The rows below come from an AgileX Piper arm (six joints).
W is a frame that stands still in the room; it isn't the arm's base.
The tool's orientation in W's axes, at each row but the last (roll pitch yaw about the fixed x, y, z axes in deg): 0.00 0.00 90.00; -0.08 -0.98 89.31; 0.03 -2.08 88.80; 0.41 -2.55 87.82; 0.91 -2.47 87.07; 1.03 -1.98 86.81; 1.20 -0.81 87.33; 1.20 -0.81 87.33
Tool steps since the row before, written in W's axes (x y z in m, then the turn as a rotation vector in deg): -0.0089 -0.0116 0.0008 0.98 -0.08 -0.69; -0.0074 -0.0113 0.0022 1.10 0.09 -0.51; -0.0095 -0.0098 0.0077 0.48 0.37 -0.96; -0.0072 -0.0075 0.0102 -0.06 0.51 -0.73; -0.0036 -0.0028 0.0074 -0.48 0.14 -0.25; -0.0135 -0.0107 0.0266 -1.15 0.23 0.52; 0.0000 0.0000 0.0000 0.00 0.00 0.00; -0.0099 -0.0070 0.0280 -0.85 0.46 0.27
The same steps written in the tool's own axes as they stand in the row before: -0.0116 0.0089 0.0008 -0.08 -0.98 -0.69; -0.0113 0.0073 0.0024 0.09 -1.10 -0.51; -0.0097 0.0093 0.0081 0.34 -0.47 -0.97; -0.0073 0.0070 0.0105 0.47 0.07 -0.75; -0.0027 0.0036 0.0075 0.10 0.48 -0.26; -0.0105 0.0134 0.0267 0.18 1.17 0.49; 0.0000 0.0000 0.0000 0.00 0.00 0.00; -0.0071 0.0101 0.0279 0.42 0.88 0.25
